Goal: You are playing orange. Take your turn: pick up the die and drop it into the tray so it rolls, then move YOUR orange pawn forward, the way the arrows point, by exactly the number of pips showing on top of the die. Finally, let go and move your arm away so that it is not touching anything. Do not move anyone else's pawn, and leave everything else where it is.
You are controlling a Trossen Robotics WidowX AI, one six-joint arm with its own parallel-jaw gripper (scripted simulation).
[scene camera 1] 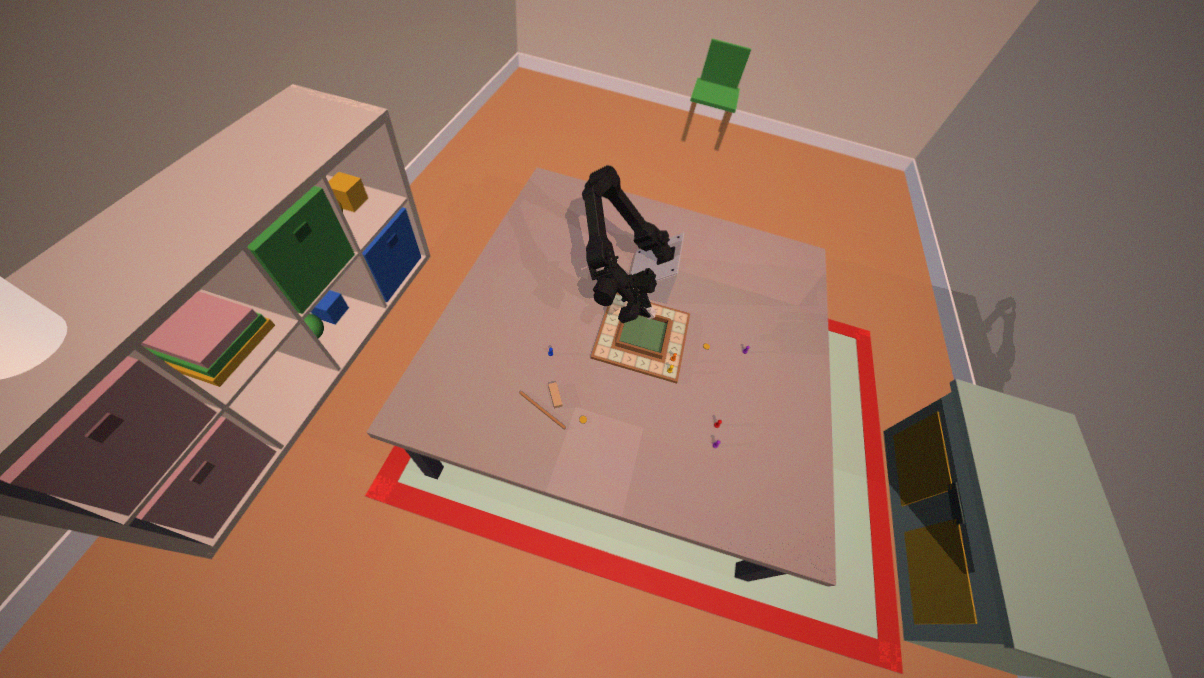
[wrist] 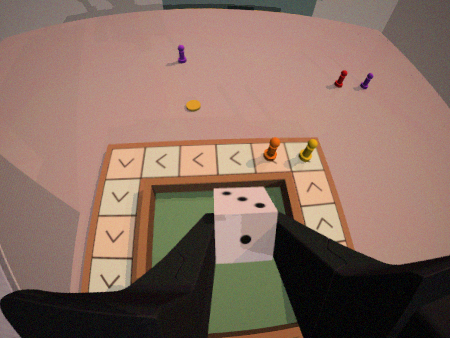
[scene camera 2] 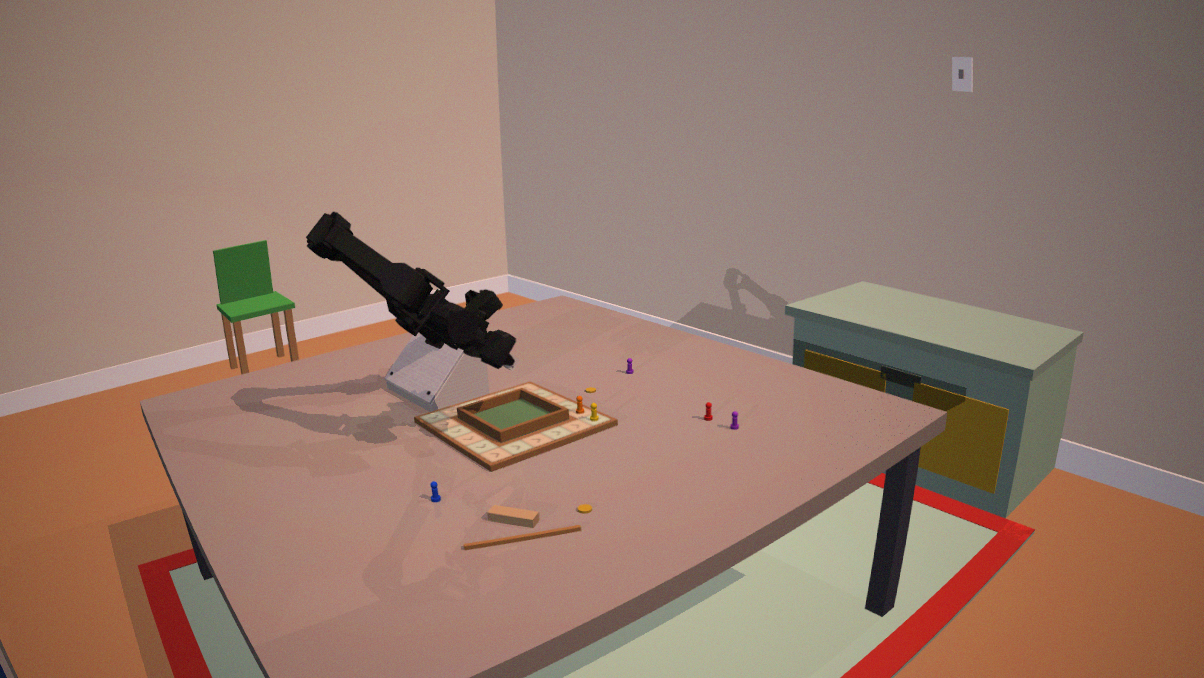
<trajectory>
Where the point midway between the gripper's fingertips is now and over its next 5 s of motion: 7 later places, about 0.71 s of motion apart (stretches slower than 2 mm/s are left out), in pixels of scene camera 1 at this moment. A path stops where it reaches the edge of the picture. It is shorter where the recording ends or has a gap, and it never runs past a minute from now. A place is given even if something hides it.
My gripper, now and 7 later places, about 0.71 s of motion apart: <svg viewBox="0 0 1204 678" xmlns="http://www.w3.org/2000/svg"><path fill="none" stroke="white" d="M650 313L652 309L657 325L677 348L676 354L674 358L677 351L687 335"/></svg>
</trajectory>
